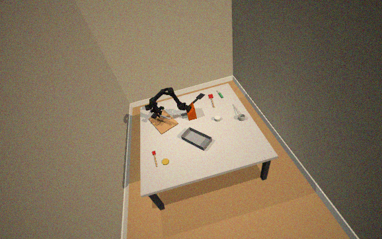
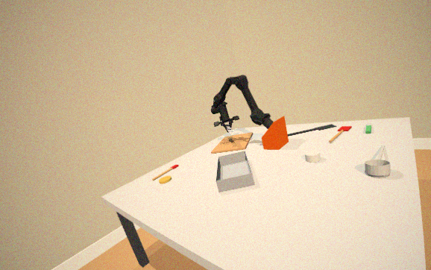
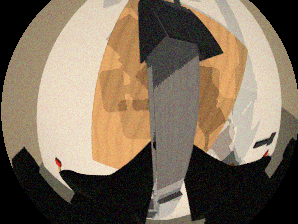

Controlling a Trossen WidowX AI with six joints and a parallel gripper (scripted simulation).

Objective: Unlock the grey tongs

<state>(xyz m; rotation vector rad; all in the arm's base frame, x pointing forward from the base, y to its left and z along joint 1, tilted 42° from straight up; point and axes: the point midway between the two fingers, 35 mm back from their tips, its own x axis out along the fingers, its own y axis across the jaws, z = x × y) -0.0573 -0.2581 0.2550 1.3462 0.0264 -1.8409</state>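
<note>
The wooden board is 10 mm behind my gripper tip, 10 mm to the left of it and 80 mm below it. From my gripper tip the other things lie so: grey roasting tin (460 mm ahead, 300 mm to the left, 60 mm below); then red spatula (90 mm behind, 700 mm to the left, 80 mm below); then black spatula (200 mm behind, 530 mm to the left, 80 mm below).
</note>
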